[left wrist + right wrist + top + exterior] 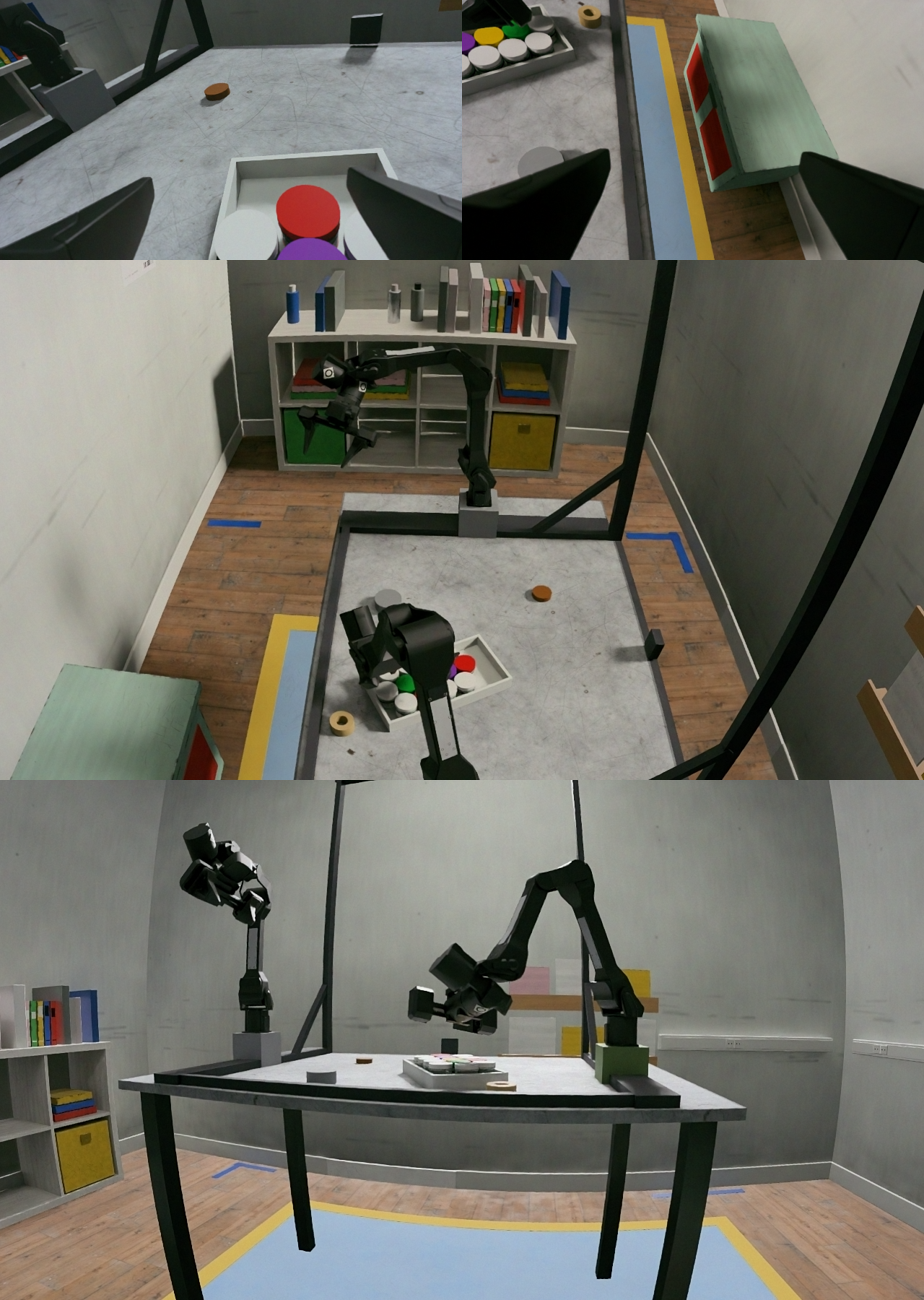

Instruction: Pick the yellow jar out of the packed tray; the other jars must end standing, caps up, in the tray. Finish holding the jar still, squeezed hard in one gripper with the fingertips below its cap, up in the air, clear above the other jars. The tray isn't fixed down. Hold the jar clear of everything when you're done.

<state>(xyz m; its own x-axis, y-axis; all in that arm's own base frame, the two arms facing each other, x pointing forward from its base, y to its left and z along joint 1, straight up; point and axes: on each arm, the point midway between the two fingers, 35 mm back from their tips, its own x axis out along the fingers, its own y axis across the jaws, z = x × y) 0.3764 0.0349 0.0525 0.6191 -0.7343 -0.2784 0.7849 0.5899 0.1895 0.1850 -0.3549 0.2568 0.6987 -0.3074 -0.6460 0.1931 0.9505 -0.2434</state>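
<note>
The red jar is 100 mm below my left hand and 70 mm to the left of it. From my left hand the other things lie so: yellow jar 100 mm below, 20 mm to the left, 10 mm ahead; then tray 120 mm below, 10 mm to the left, 10 mm behind; then purple jar 100 mm below, 30 mm behind.
</note>
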